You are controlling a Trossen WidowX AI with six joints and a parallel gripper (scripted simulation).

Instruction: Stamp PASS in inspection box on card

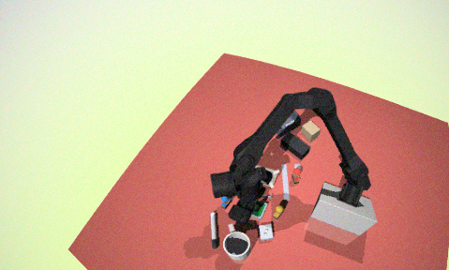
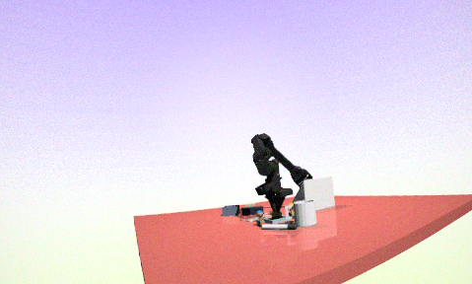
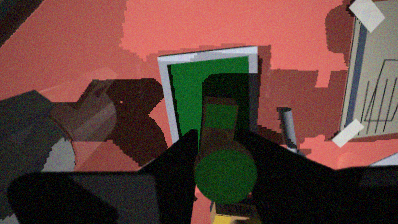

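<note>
Now: gripper tip 30 mm above the green ink pad. The rest, counted from my gripper tip: green stamp: right at my gripper tip; then yellow stamp: 90 mm behind, 30 mm to the right, 20 mm below; then blue-topped stamp: 90 mm ahead, 30 mm to the left, 20 mm below.
</note>
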